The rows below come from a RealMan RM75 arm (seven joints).
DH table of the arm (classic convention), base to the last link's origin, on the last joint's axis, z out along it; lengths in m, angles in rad. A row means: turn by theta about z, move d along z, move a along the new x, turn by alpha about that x. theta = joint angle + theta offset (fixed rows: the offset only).
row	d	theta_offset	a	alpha
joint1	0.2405	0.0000	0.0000	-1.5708
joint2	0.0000	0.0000	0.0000	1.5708
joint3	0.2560	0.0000	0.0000	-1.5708
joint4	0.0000	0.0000	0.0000	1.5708
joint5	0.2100	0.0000	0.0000	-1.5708
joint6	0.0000	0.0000	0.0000	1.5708
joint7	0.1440	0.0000	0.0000	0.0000
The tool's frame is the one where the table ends.
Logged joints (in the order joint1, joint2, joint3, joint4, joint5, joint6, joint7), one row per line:
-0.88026 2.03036 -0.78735 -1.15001 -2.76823 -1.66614 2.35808
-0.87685 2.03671 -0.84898 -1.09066 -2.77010 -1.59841 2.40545
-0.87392 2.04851 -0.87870 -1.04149 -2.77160 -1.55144 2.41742
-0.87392 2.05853 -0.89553 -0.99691 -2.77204 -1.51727 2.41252
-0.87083 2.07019 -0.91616 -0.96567 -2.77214 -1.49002 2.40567
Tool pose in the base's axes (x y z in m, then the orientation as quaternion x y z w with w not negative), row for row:
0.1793 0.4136 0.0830 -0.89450 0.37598 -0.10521 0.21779
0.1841 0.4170 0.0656 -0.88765 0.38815 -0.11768 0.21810
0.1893 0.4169 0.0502 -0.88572 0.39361 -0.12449 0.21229
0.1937 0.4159 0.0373 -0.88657 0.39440 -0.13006 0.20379
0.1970 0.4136 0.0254 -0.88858 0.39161 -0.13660 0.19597
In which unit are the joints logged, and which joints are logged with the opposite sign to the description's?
The joints are logged in radians. Opposite sign: joint1.
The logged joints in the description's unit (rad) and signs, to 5 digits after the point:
0.88026 2.03036 -0.78735 -1.15001 -2.76823 -1.66614 2.35808
0.87685 2.03671 -0.84898 -1.09066 -2.77010 -1.59841 2.40545
0.87392 2.04851 -0.87870 -1.04149 -2.77160 -1.55144 2.41742
0.87392 2.05853 -0.89553 -0.99691 -2.77204 -1.51727 2.41252
0.87083 2.07019 -0.91616 -0.96567 -2.77214 -1.49002 2.40567

